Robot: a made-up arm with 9 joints. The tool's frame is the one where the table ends. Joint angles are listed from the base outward.
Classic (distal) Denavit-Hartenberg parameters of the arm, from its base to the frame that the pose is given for. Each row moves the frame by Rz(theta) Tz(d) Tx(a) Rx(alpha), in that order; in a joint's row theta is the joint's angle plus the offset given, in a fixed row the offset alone. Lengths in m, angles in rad.
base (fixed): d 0.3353; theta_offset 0; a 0.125; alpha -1.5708
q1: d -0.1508; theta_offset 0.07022; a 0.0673; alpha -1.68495
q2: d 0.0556; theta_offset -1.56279; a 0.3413; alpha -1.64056
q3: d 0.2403; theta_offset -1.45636; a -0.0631; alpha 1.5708
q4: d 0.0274; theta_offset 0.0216; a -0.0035; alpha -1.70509
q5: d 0.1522; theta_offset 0; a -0.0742; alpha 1.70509
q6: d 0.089; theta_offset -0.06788; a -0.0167; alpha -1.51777
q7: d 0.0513; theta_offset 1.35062; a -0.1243; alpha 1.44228
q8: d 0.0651; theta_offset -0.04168; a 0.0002; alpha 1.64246
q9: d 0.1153; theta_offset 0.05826; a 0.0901; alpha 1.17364
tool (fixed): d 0.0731; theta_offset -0.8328; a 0; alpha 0
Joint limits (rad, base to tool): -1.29..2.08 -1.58..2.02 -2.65..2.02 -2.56..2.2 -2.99..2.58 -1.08..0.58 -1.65..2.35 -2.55..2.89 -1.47..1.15
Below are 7 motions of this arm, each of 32 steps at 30 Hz.
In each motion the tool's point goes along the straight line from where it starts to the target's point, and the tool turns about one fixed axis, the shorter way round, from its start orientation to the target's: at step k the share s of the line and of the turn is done. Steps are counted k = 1, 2, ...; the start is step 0. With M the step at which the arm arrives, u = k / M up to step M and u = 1 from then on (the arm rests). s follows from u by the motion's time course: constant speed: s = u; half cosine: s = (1 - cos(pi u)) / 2; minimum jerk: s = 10 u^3 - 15 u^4 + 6 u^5.
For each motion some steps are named. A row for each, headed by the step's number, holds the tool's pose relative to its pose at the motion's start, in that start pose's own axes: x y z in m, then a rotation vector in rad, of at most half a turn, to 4 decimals.
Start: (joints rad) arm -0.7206 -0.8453 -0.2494 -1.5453 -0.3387 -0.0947 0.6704 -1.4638 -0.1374
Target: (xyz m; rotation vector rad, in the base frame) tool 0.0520 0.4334 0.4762 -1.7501 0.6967 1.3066
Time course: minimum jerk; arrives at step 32
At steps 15, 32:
15: 0.1903 0.0189 -0.0303 -0.3522 0.6668 -0.4408
32: 0.4311 0.0428 -0.0686 -0.7977 1.5101 -0.9982

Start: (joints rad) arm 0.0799 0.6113 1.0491 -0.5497 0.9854 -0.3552 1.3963 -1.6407 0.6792
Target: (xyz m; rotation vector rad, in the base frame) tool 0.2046 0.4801 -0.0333 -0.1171 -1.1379 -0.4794
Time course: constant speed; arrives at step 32
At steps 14, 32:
14: -0.1159 0.0457 0.2073 -0.3155 0.2972 0.3956
32: -0.2649 0.1045 0.4738 -0.7211 0.6792 0.9042

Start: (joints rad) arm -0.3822 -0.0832 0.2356 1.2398 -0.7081 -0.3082 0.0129 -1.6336 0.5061
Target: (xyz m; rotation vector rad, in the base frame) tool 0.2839 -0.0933 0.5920 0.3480 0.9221 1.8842
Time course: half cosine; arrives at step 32
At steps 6, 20, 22, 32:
6: -0.0027 -0.0112 -0.0168 0.1581 -0.1027 0.0647
20: -0.0225 -0.0922 -0.1381 1.2974 -0.8422 0.5312
22: -0.0253 -0.1037 -0.1553 1.4596 -0.9475 0.5976
32: -0.0325 -0.1334 -0.1997 1.8766 -1.2182 0.7684

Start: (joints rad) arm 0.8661 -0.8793 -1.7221 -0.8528 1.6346 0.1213 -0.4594 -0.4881 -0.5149
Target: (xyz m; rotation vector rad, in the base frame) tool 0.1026 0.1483 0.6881 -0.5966 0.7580 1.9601
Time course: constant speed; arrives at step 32
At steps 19, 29, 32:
19: -0.0597 0.1260 0.0557 -0.4693 0.3715 0.2975
29: -0.0911 0.1923 0.0849 -0.7163 0.5670 0.4541
32: -0.1005 0.2122 0.0937 -0.7903 0.6257 0.5010

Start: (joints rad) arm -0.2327 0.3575 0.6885 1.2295 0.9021 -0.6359 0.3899 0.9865 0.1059
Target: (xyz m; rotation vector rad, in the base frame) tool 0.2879 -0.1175 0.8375 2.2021 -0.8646 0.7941
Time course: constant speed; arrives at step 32
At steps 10, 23, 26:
10: 0.0502 0.1050 0.0481 0.4226 0.0251 -0.0463
23: 0.1154 0.2416 0.1106 0.9720 0.0578 -0.1066
26: 0.1305 0.2731 0.1250 1.0987 0.0653 -0.1205

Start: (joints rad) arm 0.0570 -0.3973 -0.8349 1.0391 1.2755 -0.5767 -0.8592 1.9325 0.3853
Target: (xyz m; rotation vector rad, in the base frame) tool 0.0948 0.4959 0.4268 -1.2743 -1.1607 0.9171
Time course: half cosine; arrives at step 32
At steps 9, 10, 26, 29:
9: -0.0512 -0.0209 0.0426 -0.0428 -0.1285 0.1060
10: -0.0622 -0.0254 0.0518 -0.0520 -0.1562 0.1289
26: -0.2565 -0.1046 0.2133 -0.2144 -0.6437 0.5312
29: -0.2741 -0.1118 0.2279 -0.2291 -0.6878 0.5675

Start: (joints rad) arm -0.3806 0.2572 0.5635 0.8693 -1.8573 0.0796 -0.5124 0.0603 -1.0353
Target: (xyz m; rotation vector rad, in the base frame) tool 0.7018 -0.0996 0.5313 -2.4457 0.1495 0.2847
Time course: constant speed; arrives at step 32
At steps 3, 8, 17, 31, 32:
3: 0.0153 0.0224 -0.0323 -0.0733 -0.0366 0.0925
8: 0.0409 0.0598 -0.0861 -0.1954 -0.0975 0.2467
17: 0.0869 0.1271 -0.1830 -0.4151 -0.2071 0.5243
31: 0.1585 0.2317 -0.3337 -0.7570 -0.3777 0.9560
32: 0.1636 0.2392 -0.3445 -0.7815 -0.3899 0.9868

